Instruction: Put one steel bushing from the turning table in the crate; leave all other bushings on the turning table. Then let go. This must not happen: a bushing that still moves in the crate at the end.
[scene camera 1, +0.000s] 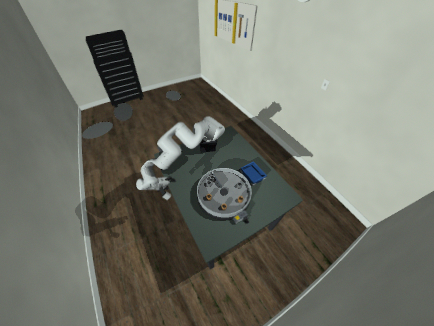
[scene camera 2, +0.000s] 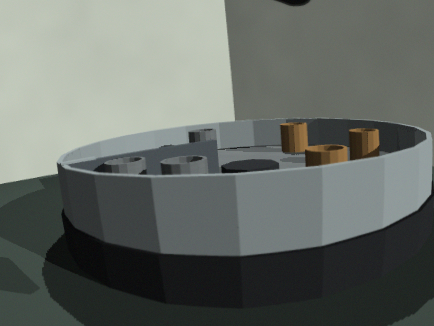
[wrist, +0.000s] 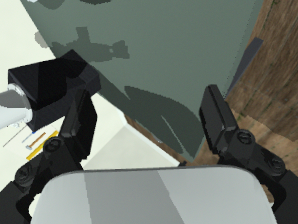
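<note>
A grey turning table (scene camera 2: 250, 158) is in my sight, and I can see it in scene camera 1 (scene camera 1: 228, 194) as well. I also see my gripper (wrist: 147, 100).
</note>
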